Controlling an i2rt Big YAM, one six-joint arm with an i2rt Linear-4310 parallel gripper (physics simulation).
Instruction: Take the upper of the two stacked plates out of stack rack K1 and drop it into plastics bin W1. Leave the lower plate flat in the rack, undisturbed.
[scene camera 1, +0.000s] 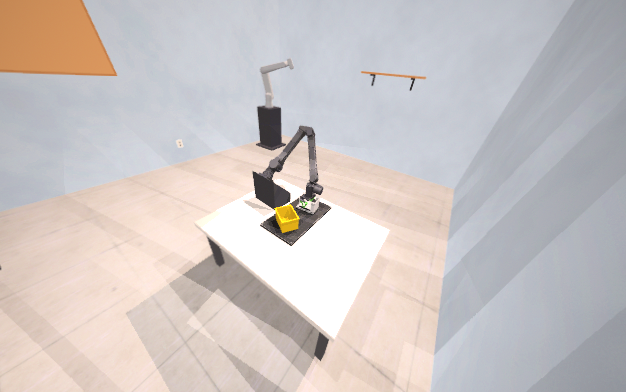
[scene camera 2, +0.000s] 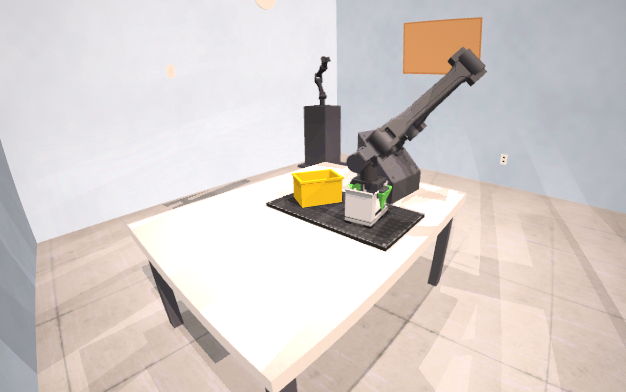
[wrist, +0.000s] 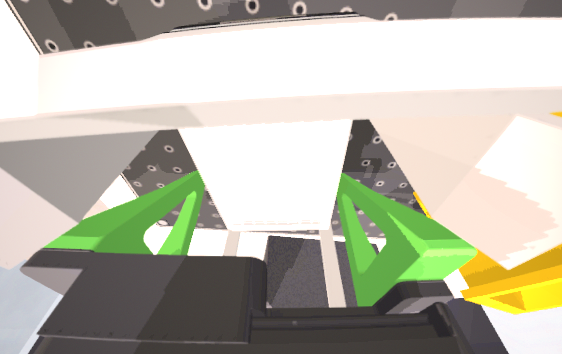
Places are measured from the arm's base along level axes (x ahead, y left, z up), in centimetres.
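Pixels of known places: gripper, fingertip midpoint: (scene camera 1: 307, 204) (wrist: 270, 178); arm's base at its link origin: (scene camera 1: 265, 178).
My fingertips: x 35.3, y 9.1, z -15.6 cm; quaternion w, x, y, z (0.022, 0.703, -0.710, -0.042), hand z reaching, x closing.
Ahead of a thing's pixels: the offset from my fingertips to its top centre. "spot": to the spot under its first point. Level surfaces: height alone.
Stack rack K1 {dz +8.2, dx +1.0, dy -0.2 cm} (scene camera 1: 313, 207) (scene camera 2: 360, 206) (wrist: 300, 60) is a white rack with upright walls, standing on the dark perforated mat. A white plate surface {spot: dz +1.3, dx +1.7, dy -0.7 cm} (wrist: 280, 175) lies flat inside it in the wrist view; the two plates' edges are too overexposed to tell apart. My gripper (scene camera 1: 308, 202) (scene camera 2: 370, 193) (wrist: 270, 178) points down into the rack. Its green fingers are open, one on each side of the plate surface, with nothing gripped. In scene camera 2, the rack's near wall partly hides the fingers. Plastics bin W1 {dz +6.1, dx -1.8, dy -24.1 cm} (scene camera 1: 288, 226) (scene camera 2: 317, 194) (wrist: 515, 275) is yellow, open-topped and upright beside the rack.
The dark mat {dz -3.8 cm} (scene camera 1: 291, 239) (scene camera 2: 400, 230) (wrist: 110, 22) lies on a white table {dz -5.1 cm} (scene camera 1: 320, 270) (scene camera 2: 240, 280) and carries rack and bin. The arm's dark base block (scene camera 1: 270, 192) (scene camera 2: 405, 175) stands behind them. Another arm stands on a pedestal (scene camera 1: 270, 127) (scene camera 2: 322, 132) away from the table.
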